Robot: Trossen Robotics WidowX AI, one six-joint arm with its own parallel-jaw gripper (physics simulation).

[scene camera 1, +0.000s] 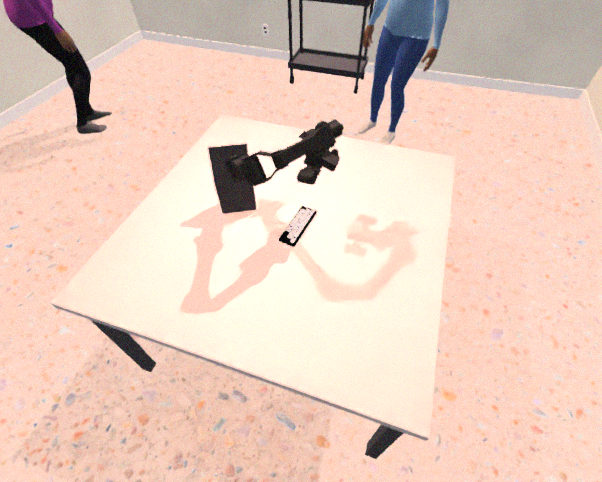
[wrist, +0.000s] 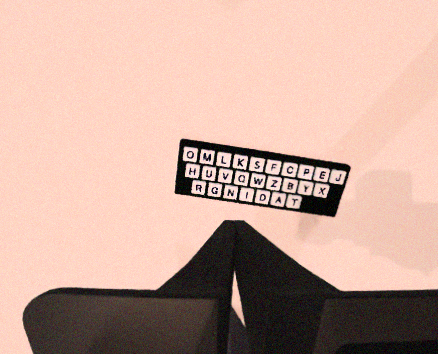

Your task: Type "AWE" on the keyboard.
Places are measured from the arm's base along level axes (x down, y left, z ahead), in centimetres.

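Pixels of known places: gripper, fingertip midpoint: (wrist: 233, 229); arm's base, link origin: (scene camera 1: 237, 166).
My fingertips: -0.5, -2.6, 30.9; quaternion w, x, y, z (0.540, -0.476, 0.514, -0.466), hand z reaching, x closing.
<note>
Ahead of a thing's pixels: the offset from my fingertips to its top centre, as dx, dy, dz. Level surfaces: height alone.
A small black keyboard {+20.7, -3.6, -5.5} (scene camera 1: 299, 225) (wrist: 266, 179) with white letter keys lies on the table. In the wrist view its keys stand in three slanted rows. The A key {+20.7, -5.6, -8.0} (wrist: 278, 200) is in the bottom row, the W key {+20.7, -3.1, -5.3} (wrist: 258, 180) in the middle row and the E key {+20.7, -11.0, -5.2} (wrist: 322, 174) near the right end of the top row. My gripper (wrist: 233, 229) is shut, with nothing between its fingertips. In the wrist view the tips show just below the bottom row's left half; in the scene view the gripper is above the table, on the far side of the keyboard.
The arm's black base plate (scene camera 1: 235, 193) is on the table {dx +22.2} (scene camera 1: 326, 341), left of the keyboard. Arm shadows fall across the table. A black shelf rack (scene camera 1: 326, 71) and a person in blue (scene camera 1: 402, 55) stand behind it, and a person in purple and black (scene camera 1: 75, 65) at the left.
</note>
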